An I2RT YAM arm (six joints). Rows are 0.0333 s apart.
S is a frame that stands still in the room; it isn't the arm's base.
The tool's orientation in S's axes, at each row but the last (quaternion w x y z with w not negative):
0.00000, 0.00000, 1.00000, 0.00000
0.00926, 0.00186, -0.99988, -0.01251
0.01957, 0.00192, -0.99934, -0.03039
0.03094, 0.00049, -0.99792, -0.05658
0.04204, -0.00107, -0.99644, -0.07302
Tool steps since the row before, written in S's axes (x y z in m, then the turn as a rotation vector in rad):
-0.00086, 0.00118, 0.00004, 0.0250, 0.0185, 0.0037
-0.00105, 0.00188, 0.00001, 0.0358, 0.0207, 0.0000
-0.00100, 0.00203, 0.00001, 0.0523, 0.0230, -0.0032
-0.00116, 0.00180, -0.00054, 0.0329, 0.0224, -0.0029
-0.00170, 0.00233, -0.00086, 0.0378, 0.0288, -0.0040
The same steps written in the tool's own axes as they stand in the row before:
0.00086, 0.00118, -0.00004, -0.0250, 0.0185, -0.0037
0.00104, 0.00188, 0.00006, -0.0359, 0.0206, -0.0001
0.00099, 0.00203, 0.00015, -0.0525, 0.0226, 0.0025
0.00112, 0.00172, 0.00081, -0.0331, 0.0220, 0.0034
0.00161, 0.00217, 0.00133, -0.0381, 0.0282, 0.0050

